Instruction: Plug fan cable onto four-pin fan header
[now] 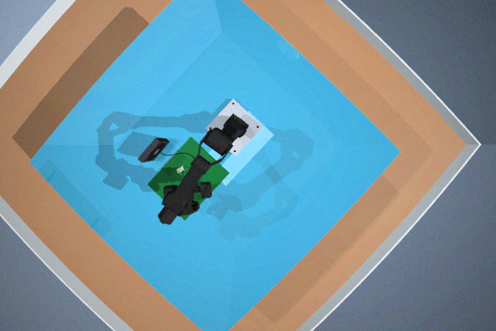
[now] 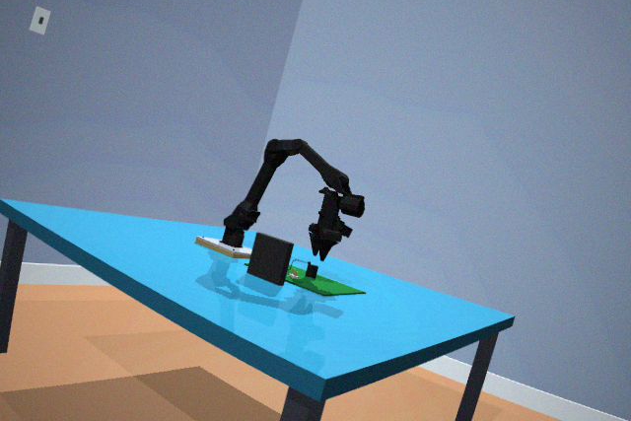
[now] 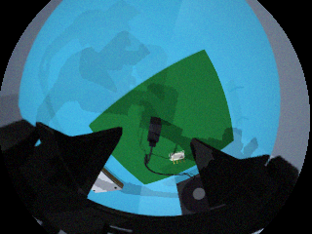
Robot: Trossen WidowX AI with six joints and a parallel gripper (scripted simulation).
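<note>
My gripper tip is 10 mm past the dark plug and 40 mm above it. Also, from my gripper tip: pale fan header 20 mm behind, 100 mm to the right, 70 mm below; then green board 50 mm to the right, 80 mm below; then black fan 40 mm behind, 230 mm to the right, 10 mm below.
</note>
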